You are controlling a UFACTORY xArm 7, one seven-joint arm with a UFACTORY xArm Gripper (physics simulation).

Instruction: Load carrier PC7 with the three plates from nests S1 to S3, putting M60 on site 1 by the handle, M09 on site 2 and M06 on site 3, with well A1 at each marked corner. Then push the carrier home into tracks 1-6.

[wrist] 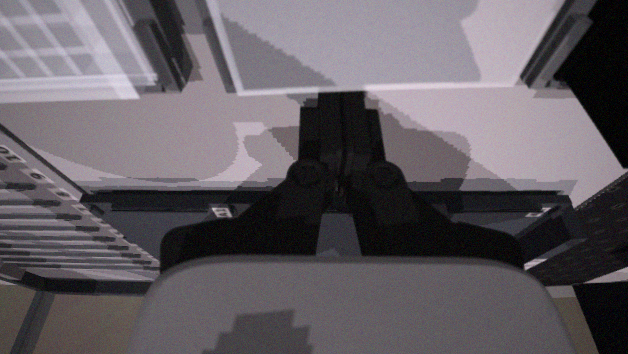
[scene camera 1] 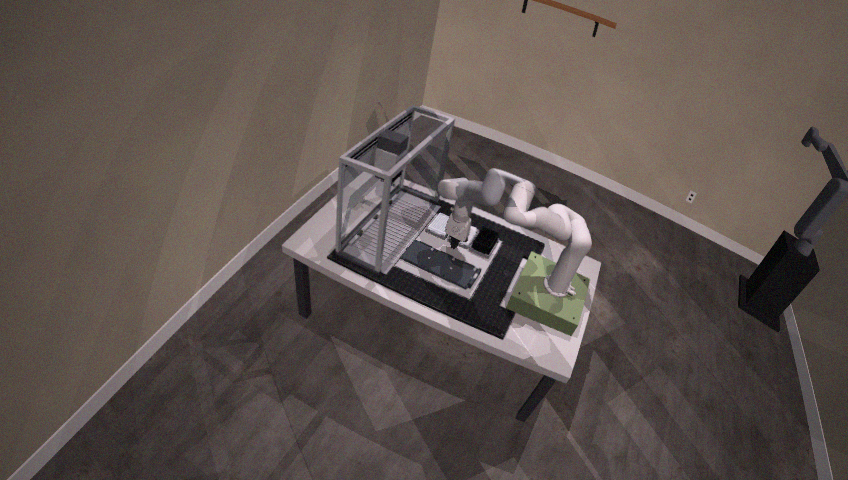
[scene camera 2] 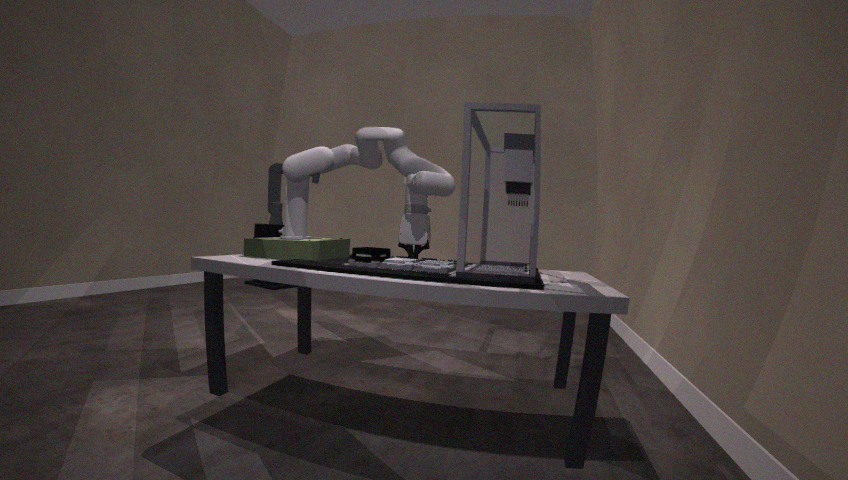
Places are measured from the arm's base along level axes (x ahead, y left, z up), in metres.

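Where they show: gripper, between the fingertips: [wrist: 336, 102] [scene camera 1: 453, 246]; arm's base, origin of its link: [scene camera 1: 556, 286] [scene camera 2: 295, 238].
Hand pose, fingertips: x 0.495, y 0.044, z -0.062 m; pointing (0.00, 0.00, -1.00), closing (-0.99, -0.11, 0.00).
Things, the pixels of their top centre, and the offset from my fingertips.
- middle plate, centre of its top: [scene camera 2: 402, 259] [scene camera 1: 464, 232] dx +0.008, dy -0.091, dz +0.026 m
- pale gridded plate, centre of its top: [scene camera 2: 436, 261] [scene camera 1: 442, 222] dx +0.116, dy -0.073, dz +0.026 m
- block, centre of its top: [scene camera 2: 371, 248] [scene camera 1: 486, 236] dx -0.097, dy -0.107, dz +0.054 m
- slate carrier, centre of its top: [wrist: 329, 267] [scene camera 2: 424, 255] [scene camera 1: 441, 260] dx -0.022, dy +0.137, dz +0.030 m
My gripper [scene camera 1: 454, 244] [scene camera 2: 412, 255] [wrist: 336, 102] is shut with nothing between its fingers. It points down over the pale base, between the plate row and the carrier; in the wrist view its tips overlap the near edge of the middle plate [wrist: 380, 45] [scene camera 1: 471, 235]. A pale gridded plate [scene camera 1: 439, 224] [wrist: 45, 55] is on the tracks' side, and a black plate or block [scene camera 1: 485, 240] [scene camera 2: 370, 253] [wrist: 612, 75] is on the robot's side. The slate carrier [scene camera 1: 439, 263] [wrist: 147, 227] lies in front with no plate visible on it. Its A1 label is partly visible; plate names are unreadable.
The numbered tracks [scene camera 1: 397, 227] [wrist: 60, 217] lie inside the tall grey-framed enclosure [scene camera 1: 385, 220] [scene camera 2: 465, 190]. A pipetting head [scene camera 1: 392, 142] [scene camera 2: 518, 163] hangs in it. The arm stands on a green base [scene camera 1: 538, 309] [scene camera 2: 297, 247]. Another arm on a black pedestal [scene camera 1: 779, 279] stands off the table.
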